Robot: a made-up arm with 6 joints.
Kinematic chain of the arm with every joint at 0, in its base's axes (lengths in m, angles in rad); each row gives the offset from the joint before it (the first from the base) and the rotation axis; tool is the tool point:
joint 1: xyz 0 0 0.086 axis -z
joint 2: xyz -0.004 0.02 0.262 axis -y
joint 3: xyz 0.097 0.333 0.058 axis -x
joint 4: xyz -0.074 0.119 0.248 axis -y
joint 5: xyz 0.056 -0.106 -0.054 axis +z
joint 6: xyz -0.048 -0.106 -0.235 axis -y
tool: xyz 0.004 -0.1 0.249
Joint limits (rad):
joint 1: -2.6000..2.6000
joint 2: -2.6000..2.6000
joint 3: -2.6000..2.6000
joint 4: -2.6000..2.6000
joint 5: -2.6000..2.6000
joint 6: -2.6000..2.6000
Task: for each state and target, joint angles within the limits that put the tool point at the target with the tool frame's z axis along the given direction. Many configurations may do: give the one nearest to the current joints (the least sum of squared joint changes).
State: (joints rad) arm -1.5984 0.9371 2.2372 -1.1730 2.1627 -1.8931
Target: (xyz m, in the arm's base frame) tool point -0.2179 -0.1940 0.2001 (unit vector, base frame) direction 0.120 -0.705 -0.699
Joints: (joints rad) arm -1.0748 0.5129 2.3843 -1.0440 2.1590 -2.4207
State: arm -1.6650 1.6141 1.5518 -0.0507 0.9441 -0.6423
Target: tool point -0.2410 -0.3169 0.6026 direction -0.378 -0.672 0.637
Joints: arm -2.2163 1.2614 1.0806 -0.5584 1.3970 0.1003
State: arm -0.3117 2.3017 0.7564 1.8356 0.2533 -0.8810
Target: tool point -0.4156 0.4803 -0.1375 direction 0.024 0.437 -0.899
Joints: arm 0.2407 2.6000 0.2615 1.8638 0.2086 -1.4518
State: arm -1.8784 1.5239 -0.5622 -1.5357 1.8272 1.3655
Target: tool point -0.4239 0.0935 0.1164 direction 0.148 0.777 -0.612
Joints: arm -1.6802 1.0639 -0.8850 -1.0491 1.8831 1.9375
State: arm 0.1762 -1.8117 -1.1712 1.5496 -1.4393 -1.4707
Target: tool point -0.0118 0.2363 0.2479 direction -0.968 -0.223 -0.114
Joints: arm 0.9073 -2.1433 -0.8256 0.7094 -0.9846 -1.4293
